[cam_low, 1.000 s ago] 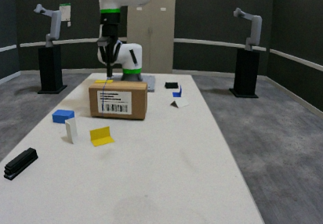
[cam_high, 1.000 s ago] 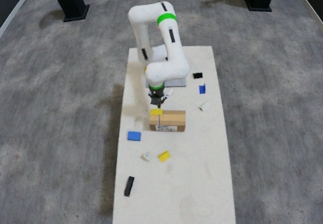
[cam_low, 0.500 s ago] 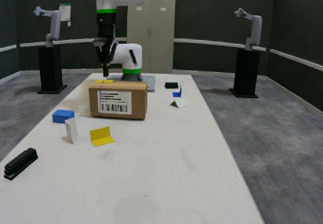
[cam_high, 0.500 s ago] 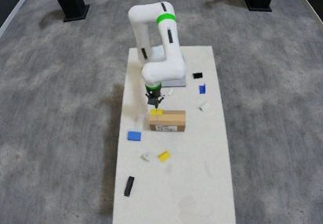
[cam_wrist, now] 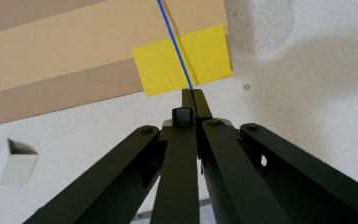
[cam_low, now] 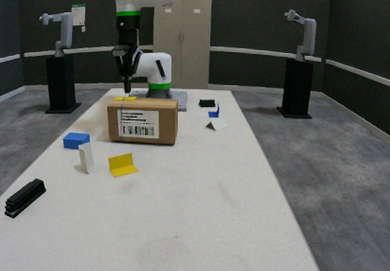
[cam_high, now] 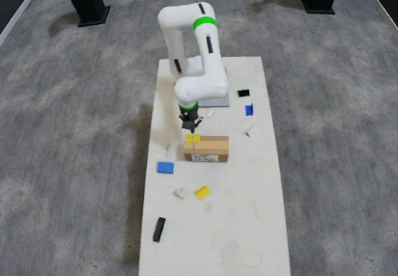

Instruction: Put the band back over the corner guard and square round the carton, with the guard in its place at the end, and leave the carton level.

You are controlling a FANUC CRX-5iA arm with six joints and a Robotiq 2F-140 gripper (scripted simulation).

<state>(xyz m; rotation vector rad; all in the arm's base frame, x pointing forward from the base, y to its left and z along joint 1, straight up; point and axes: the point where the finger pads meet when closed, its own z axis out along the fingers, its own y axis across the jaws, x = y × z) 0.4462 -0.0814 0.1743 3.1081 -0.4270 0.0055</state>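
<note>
My gripper is now 30 mm short of the yellow corner guard and 60 mm above it. The rest, counted from my hand: brown carton: 80 mm ahead, 70 mm to the left, 110 mm below; blue block: 170 mm ahead, 180 mm to the right, 170 mm below; white corner guard: 70 mm behind, 360 mm to the left, 180 mm below.
</note>
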